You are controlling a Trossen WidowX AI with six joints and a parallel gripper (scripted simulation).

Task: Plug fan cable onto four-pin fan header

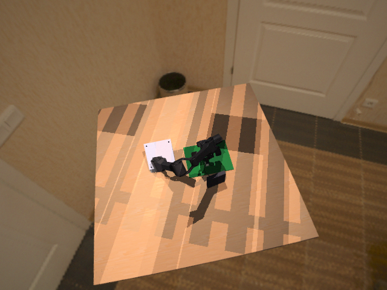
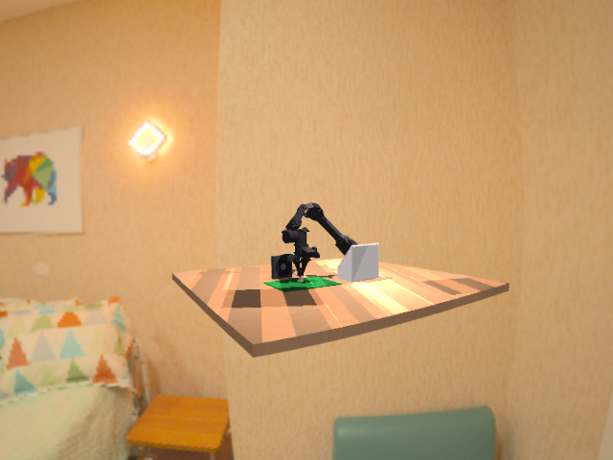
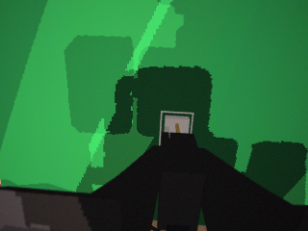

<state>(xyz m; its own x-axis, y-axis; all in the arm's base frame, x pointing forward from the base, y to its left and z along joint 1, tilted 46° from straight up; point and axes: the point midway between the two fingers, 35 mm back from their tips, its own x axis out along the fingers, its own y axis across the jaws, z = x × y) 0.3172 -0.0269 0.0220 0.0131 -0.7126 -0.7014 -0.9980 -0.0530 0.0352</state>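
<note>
Now: the pale pin header 4 cm below my gripper tip and 1 cm to the right of it. From my gripper tip the other things lie so: green board: 6 cm below, 4 cm to the left, 2 cm ahead; then black plug: 1 cm to the right, 1 cm above; then black fan: 15 cm to the right, 3 cm ahead, 2 cm above.
</note>
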